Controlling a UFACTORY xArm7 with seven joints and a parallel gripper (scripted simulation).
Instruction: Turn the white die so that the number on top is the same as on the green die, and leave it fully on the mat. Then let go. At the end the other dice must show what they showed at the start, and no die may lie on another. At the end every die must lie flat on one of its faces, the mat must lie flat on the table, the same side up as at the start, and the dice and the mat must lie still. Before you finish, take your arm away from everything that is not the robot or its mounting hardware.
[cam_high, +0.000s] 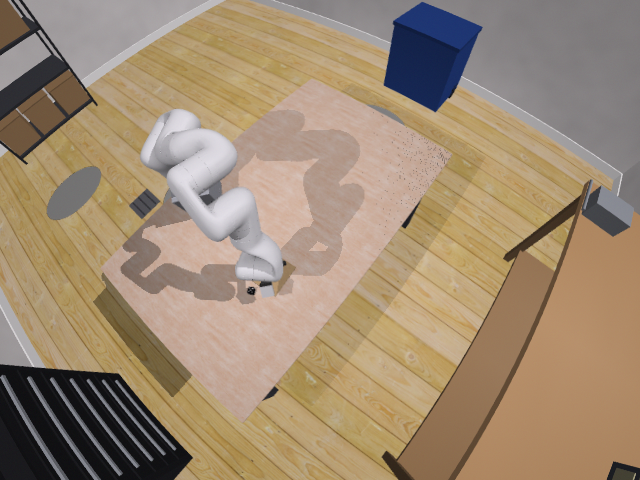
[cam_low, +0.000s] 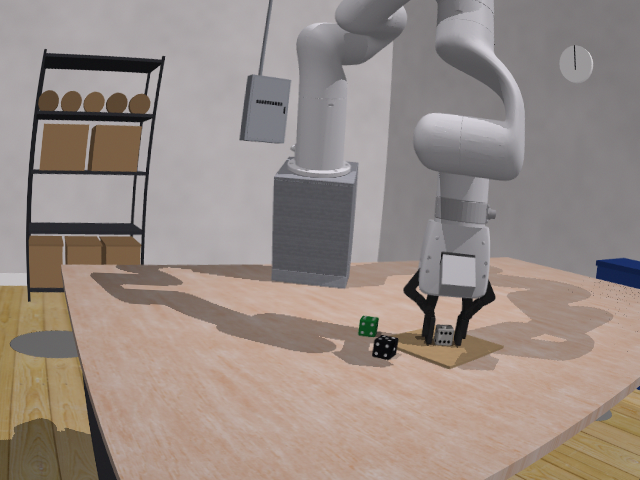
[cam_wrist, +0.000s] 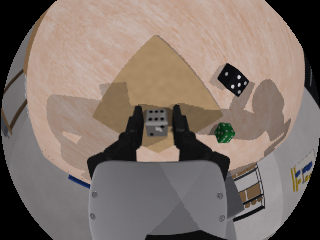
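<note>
My hand is 1 cm above the white die. Round my hand: green die 10 cm behind, 5 cm to the right, 1 cm below; then brown mat 2 cm below; then black die 10 cm to the right, 2 cm behind, 1 cm below.
</note>
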